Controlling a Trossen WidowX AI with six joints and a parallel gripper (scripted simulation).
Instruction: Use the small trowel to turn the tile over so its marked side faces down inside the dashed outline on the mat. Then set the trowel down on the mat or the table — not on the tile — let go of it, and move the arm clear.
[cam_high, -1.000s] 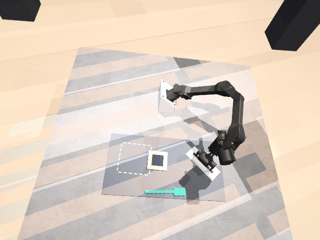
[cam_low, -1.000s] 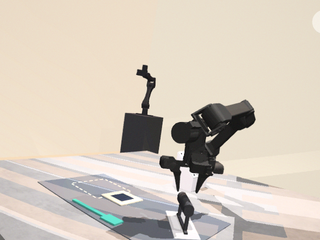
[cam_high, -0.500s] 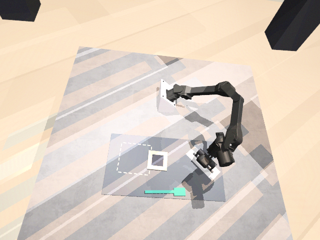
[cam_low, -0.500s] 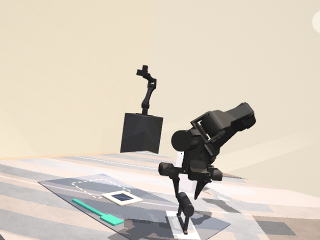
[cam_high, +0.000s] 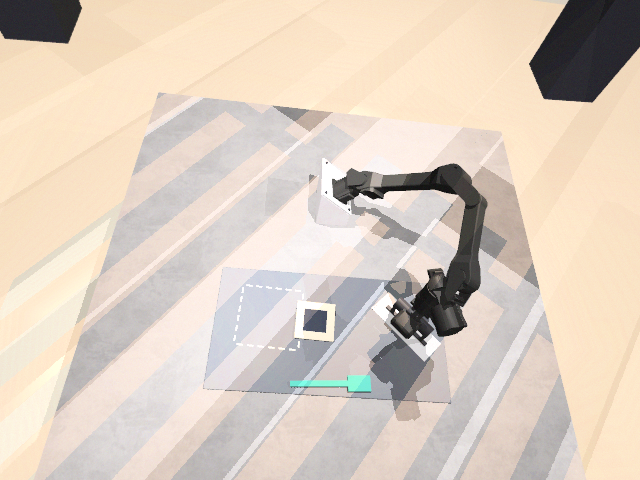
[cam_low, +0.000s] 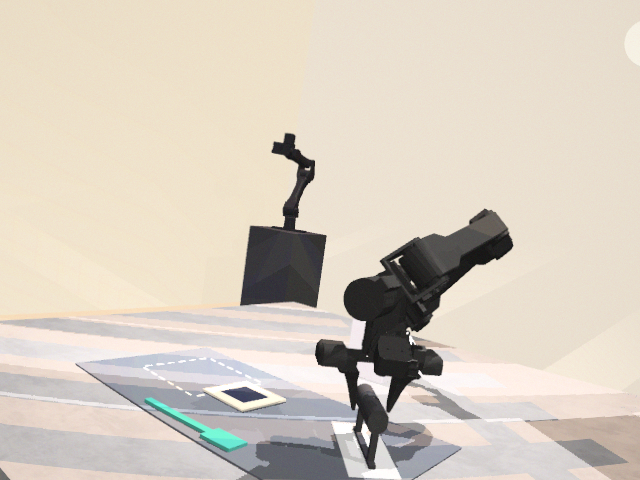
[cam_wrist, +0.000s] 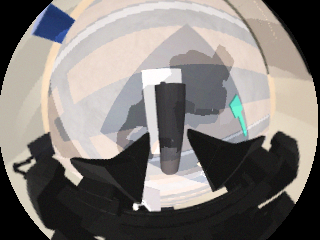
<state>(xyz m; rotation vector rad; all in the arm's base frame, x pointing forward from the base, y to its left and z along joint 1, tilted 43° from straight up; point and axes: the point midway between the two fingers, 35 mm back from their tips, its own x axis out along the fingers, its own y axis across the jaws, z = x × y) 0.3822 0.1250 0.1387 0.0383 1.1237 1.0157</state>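
My gripper tip is now 220 mm to the left of the grey mat, 80 mm above it and 20 mm short of it. Also, from my gripper tip: teal flat tool: 200 mm to the right, 160 mm ahead, 60 mm below; tile: 260 mm to the right, 60 mm below, 10 mm behind.
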